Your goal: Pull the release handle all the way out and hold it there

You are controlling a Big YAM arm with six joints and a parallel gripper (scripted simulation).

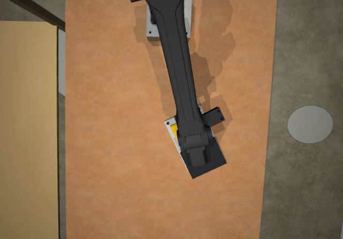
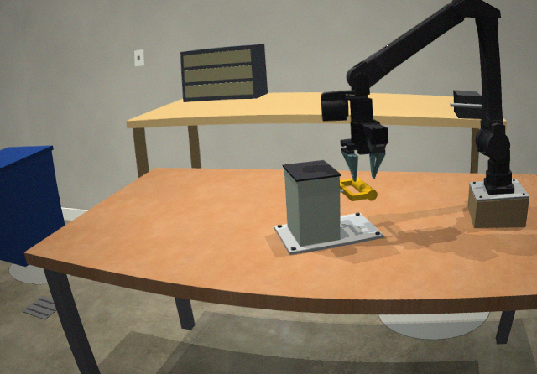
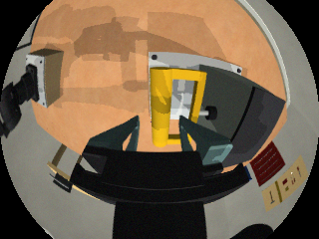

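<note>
The yellow release handle lies 5 cm ahead of my hand, 3 cm to the left of it and 3 cm below it.
</note>
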